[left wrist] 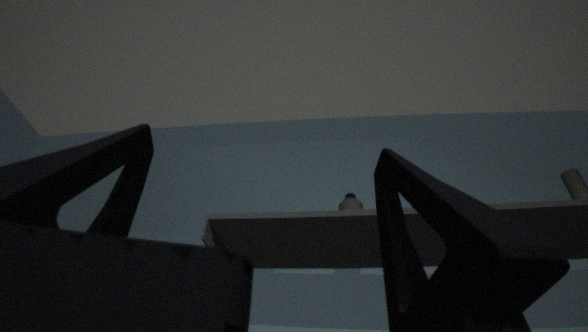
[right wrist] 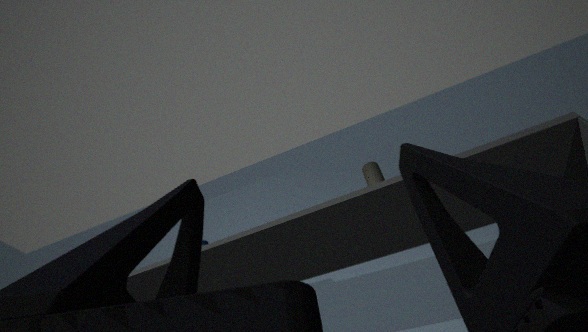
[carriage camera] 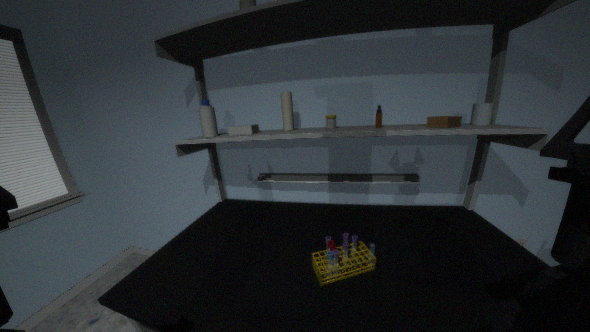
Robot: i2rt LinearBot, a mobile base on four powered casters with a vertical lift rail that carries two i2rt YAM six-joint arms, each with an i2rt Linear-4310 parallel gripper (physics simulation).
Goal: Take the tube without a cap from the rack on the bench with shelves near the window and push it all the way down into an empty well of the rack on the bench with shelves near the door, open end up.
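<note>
A yellow rack (carriage camera: pixel 350 276) stands on the black bench (carriage camera: pixel 225 260) right of centre in the carriage view. It holds several upright tubes with purple caps, one red-capped tube (carriage camera: pixel 331 245) and one with a light blue top (carriage camera: pixel 330 255). A greyish tube (carriage camera: pixel 372 247) with no coloured cap visible stands at the rack's right end; the picture is too dark to be sure of its open top. My left gripper (left wrist: pixel 266 148) is open and empty, facing the upper wall and shelf. My right gripper (right wrist: pixel 298 172) is open and empty, also aimed up, far from the rack. A second rack does not show.
A lower shelf (carriage camera: pixel 310 134) holds a white bottle (carriage camera: pixel 208 120), a tall cylinder (carriage camera: pixel 287 111), a small jar (carriage camera: pixel 331 121), an amber bottle (carriage camera: pixel 378 117) and a brown box (carriage camera: pixel 444 121). An upper shelf (carriage camera: pixel 340 25) hangs above. A window (carriage camera: pixel 30 130) is at left. Dark arm parts fill the right edge.
</note>
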